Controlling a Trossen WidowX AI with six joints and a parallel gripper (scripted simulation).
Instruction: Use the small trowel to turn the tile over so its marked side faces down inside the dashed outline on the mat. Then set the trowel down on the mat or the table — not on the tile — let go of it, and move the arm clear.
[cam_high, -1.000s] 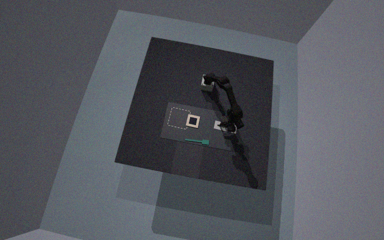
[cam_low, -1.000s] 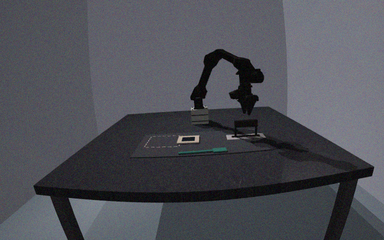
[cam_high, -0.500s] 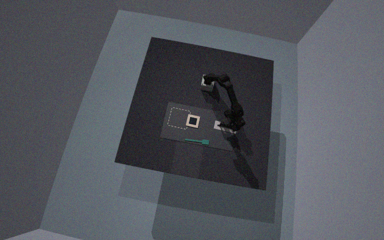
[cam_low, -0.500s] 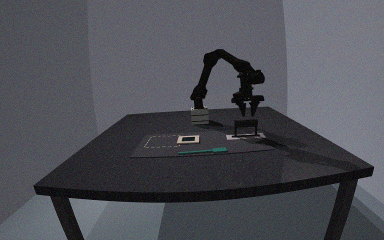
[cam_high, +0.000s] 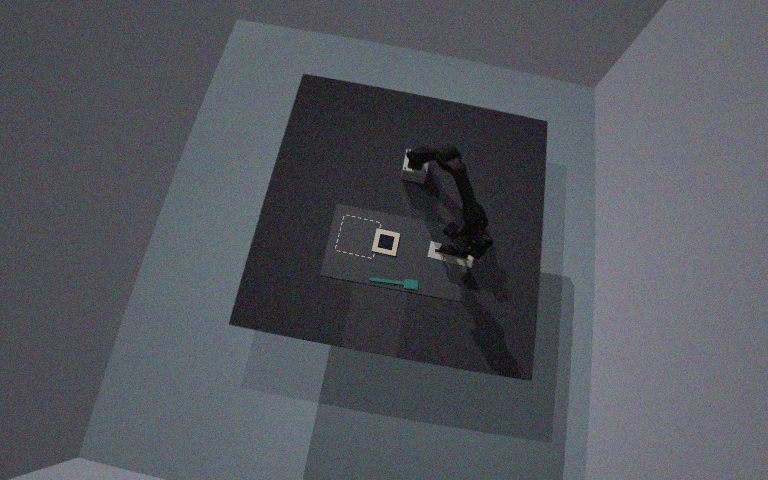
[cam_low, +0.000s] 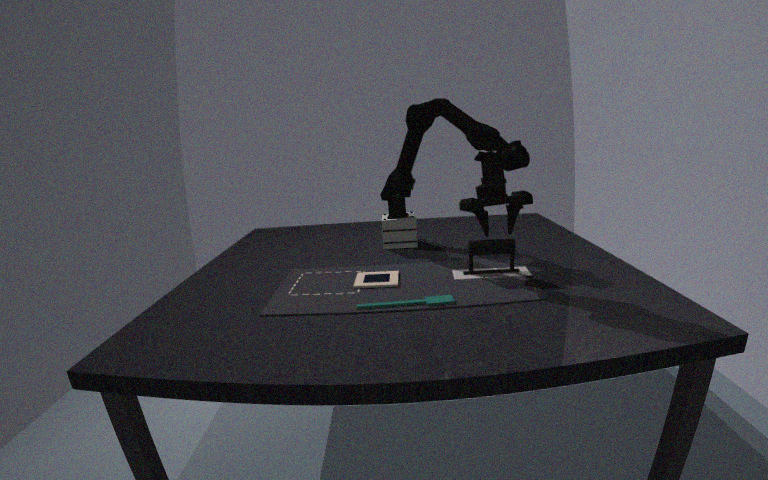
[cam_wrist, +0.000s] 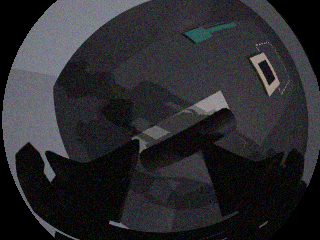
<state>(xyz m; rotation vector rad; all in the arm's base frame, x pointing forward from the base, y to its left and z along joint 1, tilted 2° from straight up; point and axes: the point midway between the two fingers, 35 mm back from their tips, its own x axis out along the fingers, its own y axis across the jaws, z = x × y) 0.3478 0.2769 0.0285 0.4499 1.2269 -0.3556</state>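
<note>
Right now the grey mat is 240 mm to the right of my gripper tip, 120 mm below it and 40 mm ahead of it. The rest, counted from my gripper tip: tile 310 mm to the right, 100 mm below, 20 mm ahead; then green trowel 210 mm to the right, 180 mm ahead, 100 mm below.
</note>
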